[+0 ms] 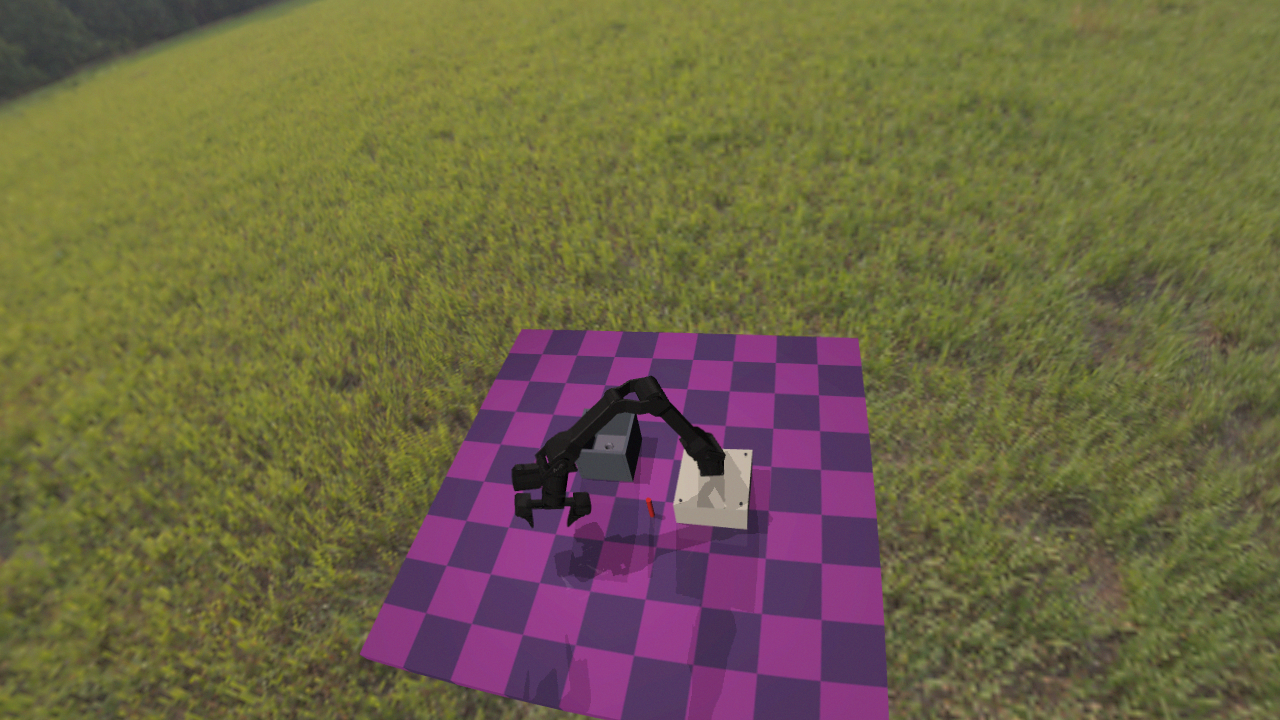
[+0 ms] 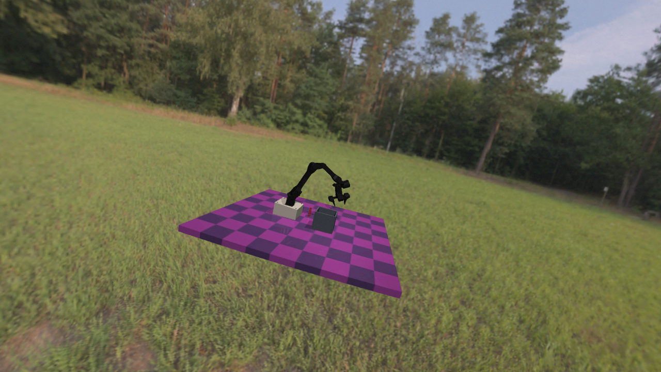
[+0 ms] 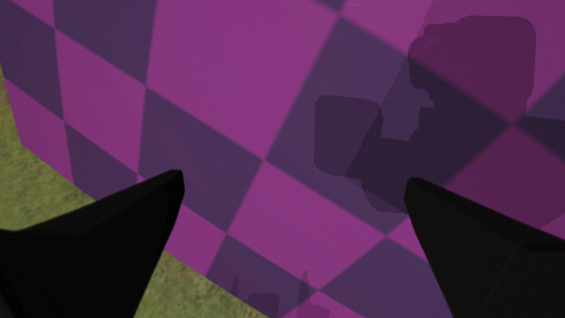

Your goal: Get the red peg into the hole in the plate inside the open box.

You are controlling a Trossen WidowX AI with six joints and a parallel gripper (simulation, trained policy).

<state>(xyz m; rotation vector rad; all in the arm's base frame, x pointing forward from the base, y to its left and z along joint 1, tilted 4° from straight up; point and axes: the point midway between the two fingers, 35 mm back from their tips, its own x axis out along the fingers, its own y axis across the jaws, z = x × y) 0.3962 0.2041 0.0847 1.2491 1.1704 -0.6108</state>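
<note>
My gripper tip is 240 mm past the red peg, 110 mm to the left of it and 90 mm above it. From my gripper tip the other things lie so: plate 100 mm behind, 310 mm to the right, 80 mm below.
</note>
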